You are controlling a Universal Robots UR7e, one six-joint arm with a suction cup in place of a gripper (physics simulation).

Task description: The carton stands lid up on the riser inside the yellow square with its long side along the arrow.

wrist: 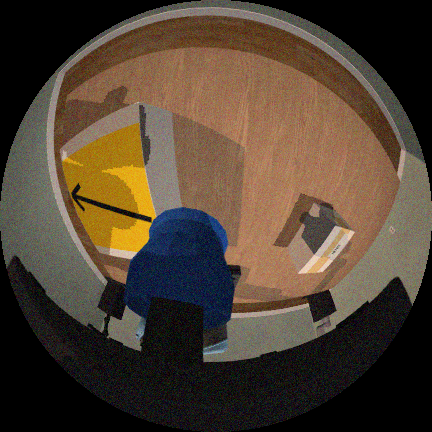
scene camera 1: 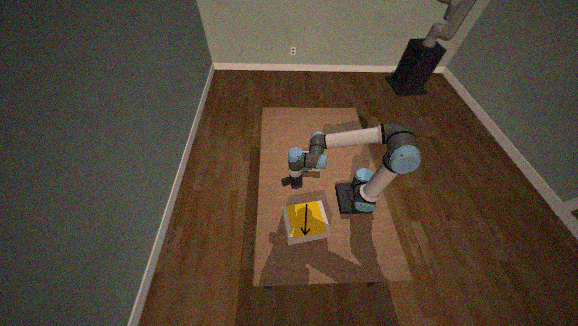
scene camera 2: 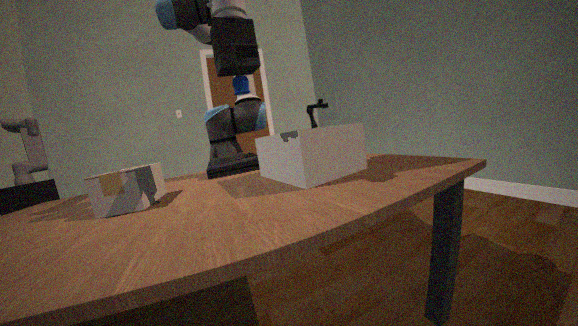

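The carton (scene camera 2: pixel 125 192) (wrist: pixel 320 235) stands on the table, apart from the riser. Its upper face appears to carry a tan stripe and small lettering, seen in the wrist view; the arm seems to hide it in scene camera 1. The pale riser (scene camera 1: pixel 309 240) (scene camera 2: pixel 332 157) (wrist: pixel 162 160) bears the yellow square (scene camera 1: pixel 318 220) (wrist: pixel 100 150). The black arrow (scene camera 1: pixel 306 217) (wrist: pixel 112 209) points to the bottom in scene camera 1 and left in the wrist view. My gripper (scene camera 2: pixel 241 92) (wrist: pixel 187 220), a blue suction cup, is open and empty, high above the table.
The wooden table (scene camera 1: pixel 280 125) (scene camera 2: pixel 215 235) (wrist: pixel 280 125) carries my arm's dark base (scene camera 1: pixel 345 197), beside the riser. A second arm on a dark pedestal (scene camera 1: pixel 417 65) stands beyond the table. A thin black fixture (scene camera 2: pixel 312 115) shows behind the riser in scene camera 2.
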